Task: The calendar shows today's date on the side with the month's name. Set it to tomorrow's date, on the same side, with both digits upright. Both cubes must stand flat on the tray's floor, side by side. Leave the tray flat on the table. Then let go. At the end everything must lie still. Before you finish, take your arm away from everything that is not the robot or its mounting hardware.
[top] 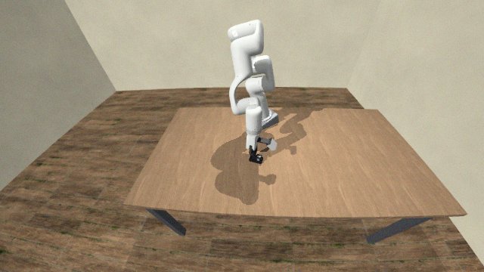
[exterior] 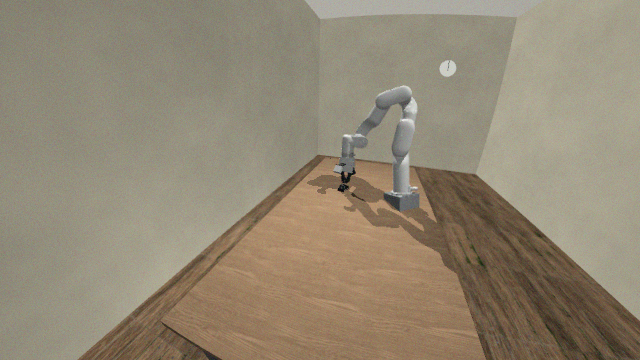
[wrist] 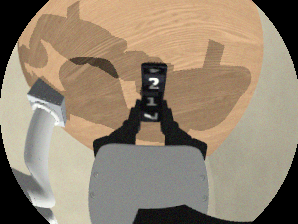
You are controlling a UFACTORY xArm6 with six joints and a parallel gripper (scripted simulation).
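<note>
The calendar cube is 10 mm ahead of my hand, 30 mm to the left of it and 50 mm below it.
</note>
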